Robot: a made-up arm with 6 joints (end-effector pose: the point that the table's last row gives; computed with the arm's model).
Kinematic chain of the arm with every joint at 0, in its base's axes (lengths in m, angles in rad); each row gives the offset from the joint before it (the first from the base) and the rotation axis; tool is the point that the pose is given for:
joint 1: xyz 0 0 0.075 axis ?
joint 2: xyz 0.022 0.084 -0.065 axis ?
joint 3: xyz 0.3 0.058 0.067 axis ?
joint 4: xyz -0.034 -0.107 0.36 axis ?
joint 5: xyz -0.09 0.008 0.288 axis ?
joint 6: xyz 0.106 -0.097 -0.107 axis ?
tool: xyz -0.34 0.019 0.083
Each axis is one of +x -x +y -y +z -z.
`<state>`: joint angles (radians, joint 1 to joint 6).
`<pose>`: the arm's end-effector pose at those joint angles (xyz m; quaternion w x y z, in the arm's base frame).
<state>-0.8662 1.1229 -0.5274 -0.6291 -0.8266 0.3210</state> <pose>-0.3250 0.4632 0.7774 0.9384 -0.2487 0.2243 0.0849</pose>
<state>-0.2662 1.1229 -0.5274 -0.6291 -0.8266 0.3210</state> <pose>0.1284 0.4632 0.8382 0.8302 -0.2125 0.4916 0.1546</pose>
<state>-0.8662 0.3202 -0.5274 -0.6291 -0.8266 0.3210</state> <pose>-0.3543 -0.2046 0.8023 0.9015 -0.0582 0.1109 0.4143</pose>
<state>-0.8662 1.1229 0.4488 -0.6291 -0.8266 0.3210</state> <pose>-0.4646 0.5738 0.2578 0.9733 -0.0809 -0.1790 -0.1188</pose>
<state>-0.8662 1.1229 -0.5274 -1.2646 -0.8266 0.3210</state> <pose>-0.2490 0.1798 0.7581 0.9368 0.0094 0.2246 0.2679</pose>
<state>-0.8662 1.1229 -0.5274 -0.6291 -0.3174 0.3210</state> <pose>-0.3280 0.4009 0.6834 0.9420 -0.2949 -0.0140 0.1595</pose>
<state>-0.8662 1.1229 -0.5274 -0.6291 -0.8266 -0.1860</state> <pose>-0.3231 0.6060 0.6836 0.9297 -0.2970 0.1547 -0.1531</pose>
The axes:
joint 1: +y
joint 2: -x
joint 3: -z
joint 4: -x
joint 5: -y
joint 6: +z

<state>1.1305 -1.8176 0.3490 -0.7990 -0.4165 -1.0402</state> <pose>-0.2191 -0.6639 -0.1365 0.1284 -0.6085 -0.6240 0.4731</pose>
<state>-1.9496 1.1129 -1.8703 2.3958 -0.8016 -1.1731</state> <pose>-0.1801 0.1185 0.4883 0.5413 0.4298 0.7005 0.1777</pose>
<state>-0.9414 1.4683 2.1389 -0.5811 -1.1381 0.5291</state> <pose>0.4244 0.8118 -0.2696 0.5948 0.0944 -0.7541 -0.2621</pose>
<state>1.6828 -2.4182 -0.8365 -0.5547 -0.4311 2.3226</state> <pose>-0.5074 -0.0450 -0.6541 0.4373 0.2648 -0.8442 0.1610</pose>
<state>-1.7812 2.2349 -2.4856 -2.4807 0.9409 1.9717</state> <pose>-0.0225 -0.1345 0.4171 0.8947 0.0262 -0.3539 0.2714</pose>
